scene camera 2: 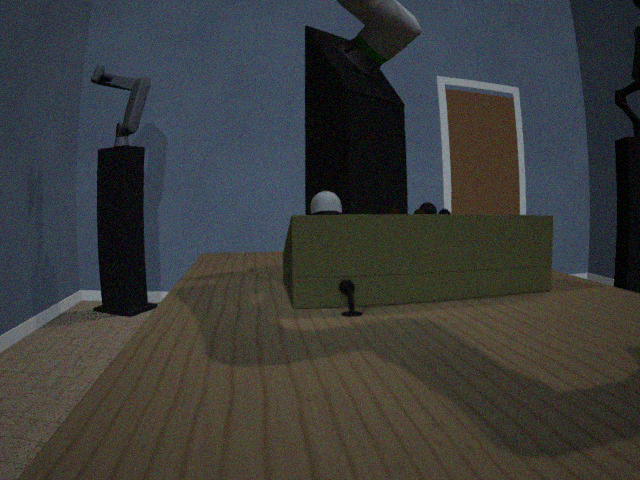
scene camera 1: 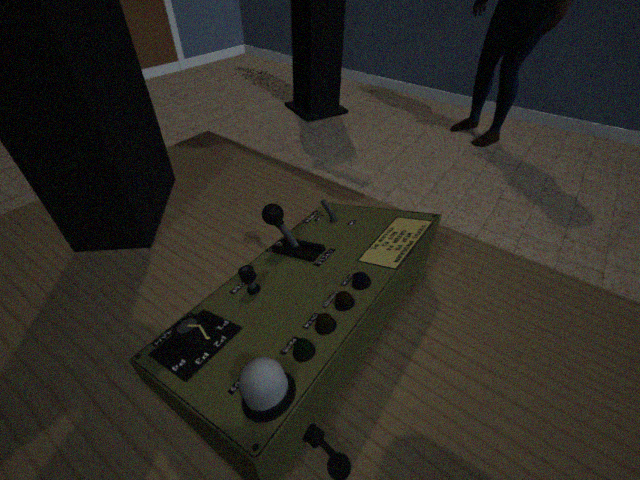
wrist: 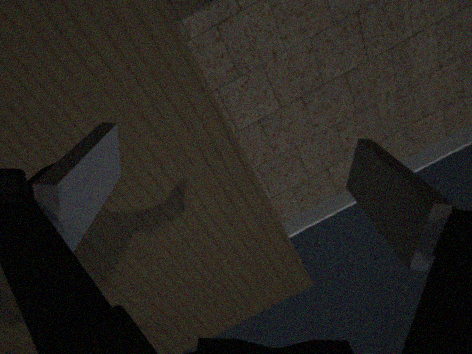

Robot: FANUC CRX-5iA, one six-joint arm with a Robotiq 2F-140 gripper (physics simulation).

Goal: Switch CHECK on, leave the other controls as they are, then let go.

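Places are measured from the arm's base along level axes (x back, y right, z up), in metres.
Where they show: gripper, between the fingertips: [wrist: 238, 157]; arm's base, origin of its link: [scene camera 2: 356, 61].
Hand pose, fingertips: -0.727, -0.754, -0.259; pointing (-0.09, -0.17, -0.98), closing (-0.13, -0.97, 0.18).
Note:
Things, the pixels of their top centre, and the offset from my fingertips, as dx, dy, dz. "spot": a spot on its surface instead.
- thin metal toggle, centre of its top: [scene camera 1: 328, 201] +0.359, +0.401, -0.215
- black-knobbed lever, centre of its top: [scene camera 1: 286, 223] +0.322, +0.516, -0.201
- small black-knobbed stick, centre of its top: [scene camera 1: 249, 270] +0.256, +0.618, -0.210
- rotary dial, centre of its top: [scene camera 1: 187, 324] +0.210, +0.729, -0.218
- green button, a spot on its surface: [scene camera 1: 303, 349] spot: +0.078, +0.618, -0.188
- white dome, a spot on its surface: [scene camera 1: 263, 383] spot: +0.051, +0.681, -0.159
- small black stick with a ball, a spot on its surface: [scene camera 2: 348, 297] [scene camera 1: 332, 458] spot: -0.009, +0.624, -0.316
The olive control box [scene camera 1: 289, 310] [scene camera 2: 423, 258] stands on the wooden table. In scene camera 1 its top carries a thin metal toggle [scene camera 1: 328, 210] at the far end, a black-knobbed lever [scene camera 1: 286, 232] in a slot, a small black-knobbed stick [scene camera 1: 249, 279], a rotary dial [scene camera 1: 187, 324], several small round buttons, among them a green button [scene camera 1: 303, 349], and a white dome [scene camera 1: 263, 383]. The labels are too blurred to tell which reads CHECK. My gripper [wrist: 238, 157] is open and empty, over the table edge in the wrist view; no control shows between its fingers.
A small black stick with a ball [scene camera 1: 328, 452] [scene camera 2: 348, 297] stands beside the box's side. A dark pedestal [scene camera 1: 87, 129] rises beside the table. Part of the arm [scene camera 2: 387, 31] shows high up. A person's legs [scene camera 1: 493, 87] and another dark pillar [scene camera 1: 316, 56] stand beyond the table.

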